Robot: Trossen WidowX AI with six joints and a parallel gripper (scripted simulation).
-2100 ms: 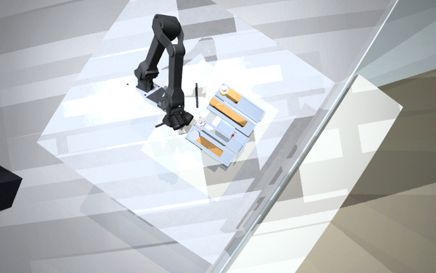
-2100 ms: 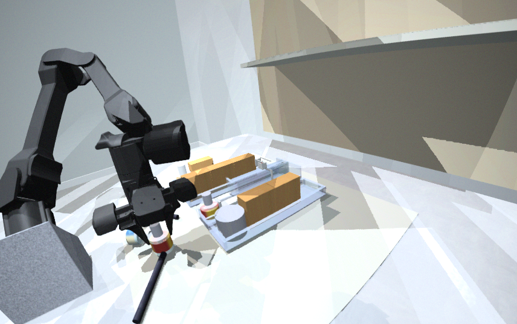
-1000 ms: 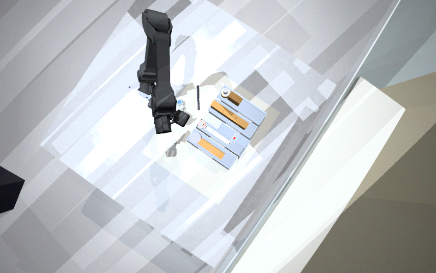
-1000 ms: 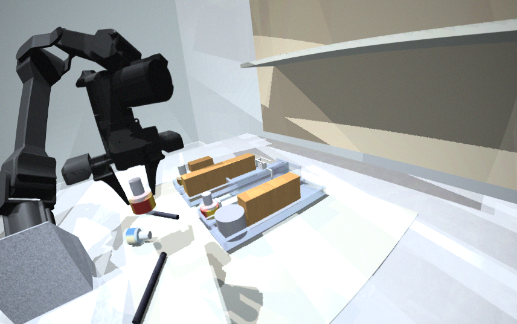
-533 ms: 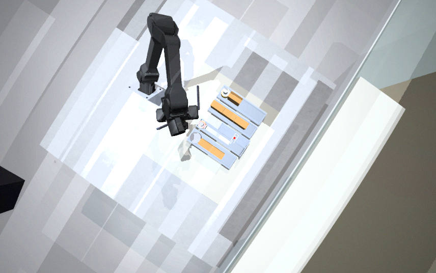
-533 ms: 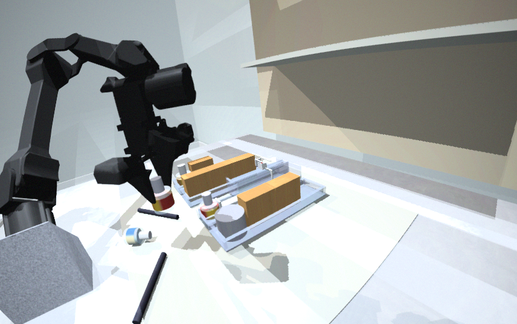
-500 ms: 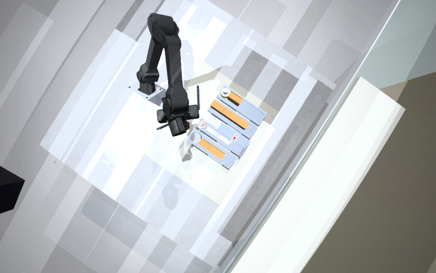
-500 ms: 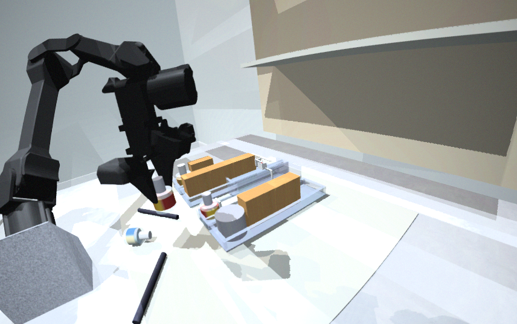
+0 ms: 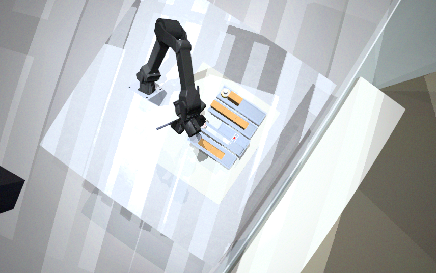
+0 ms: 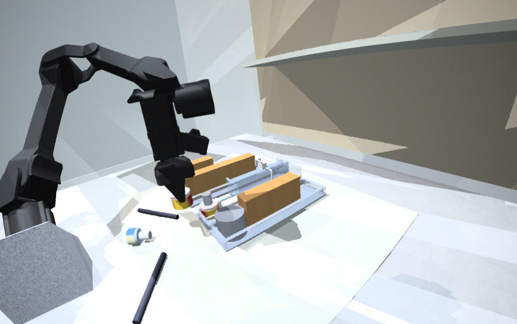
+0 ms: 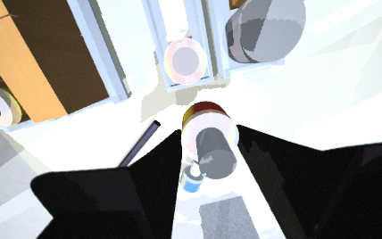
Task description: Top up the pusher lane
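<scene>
Now: the grey cylinder 80 mm to the right of my gripper tip, 60 mm below it and 60 mm ahead of it. The rest, counted from my gripper tip: red mark: 250 mm ahead, 20 mm below; then sprung lane: 210 mm ahead, 70 mm below.
</scene>
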